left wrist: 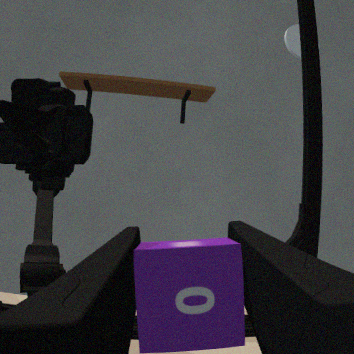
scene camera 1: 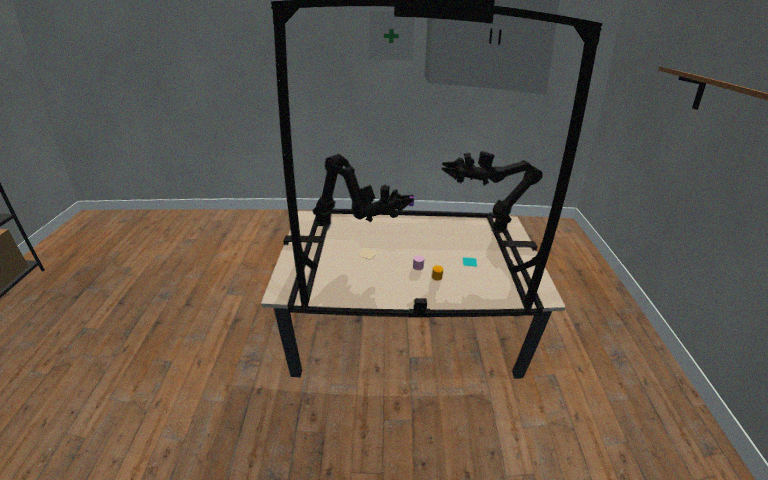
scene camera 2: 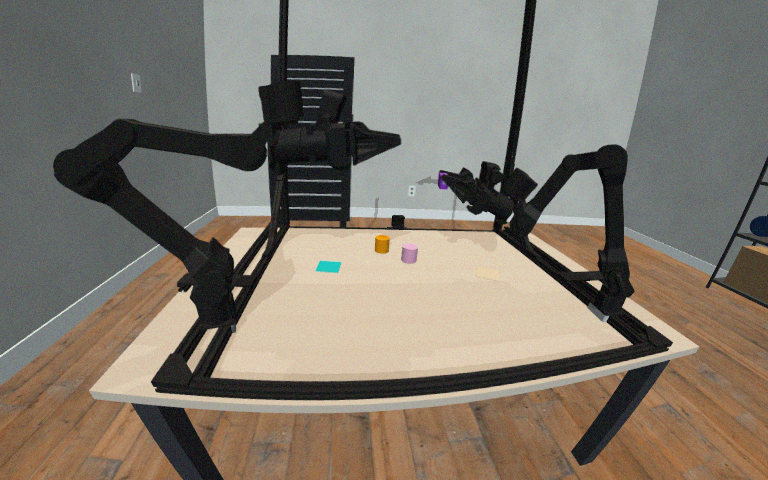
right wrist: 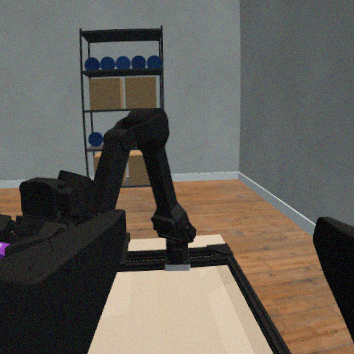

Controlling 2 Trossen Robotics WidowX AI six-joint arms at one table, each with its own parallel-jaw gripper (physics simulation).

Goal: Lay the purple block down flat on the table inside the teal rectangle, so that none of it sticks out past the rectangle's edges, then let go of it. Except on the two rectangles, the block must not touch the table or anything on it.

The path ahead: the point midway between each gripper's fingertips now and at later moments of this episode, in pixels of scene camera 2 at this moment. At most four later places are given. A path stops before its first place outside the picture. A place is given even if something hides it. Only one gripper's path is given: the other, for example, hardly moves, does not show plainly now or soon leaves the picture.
My right gripper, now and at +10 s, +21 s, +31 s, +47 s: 400,139; 385,146; 378,126; 424,167; 452,183. At the last of these places it holds a purple block.
